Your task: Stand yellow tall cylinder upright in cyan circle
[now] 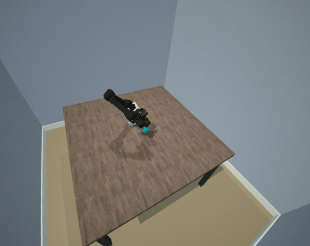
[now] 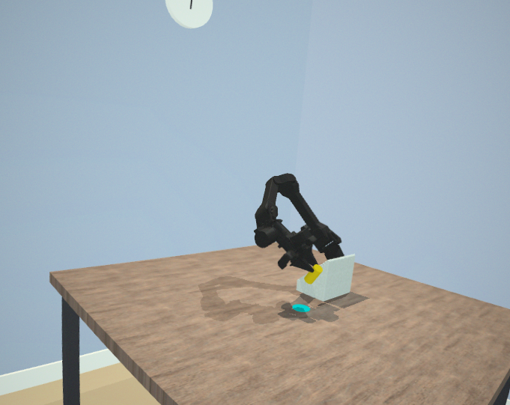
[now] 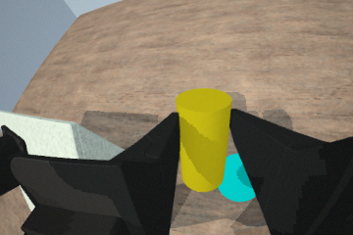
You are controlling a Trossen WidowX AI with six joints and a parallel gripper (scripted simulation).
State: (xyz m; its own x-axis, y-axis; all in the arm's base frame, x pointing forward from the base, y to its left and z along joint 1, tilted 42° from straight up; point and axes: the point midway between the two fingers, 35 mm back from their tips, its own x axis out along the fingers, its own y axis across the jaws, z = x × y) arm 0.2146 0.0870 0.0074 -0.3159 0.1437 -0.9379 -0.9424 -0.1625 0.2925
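The cyan circle lies 14 cm below my gripper tip, 3 cm ahead of it and 2 cm to the right of it. Round my gripper tip: yellow tall cylinder 2 cm below, 1 cm to the right.
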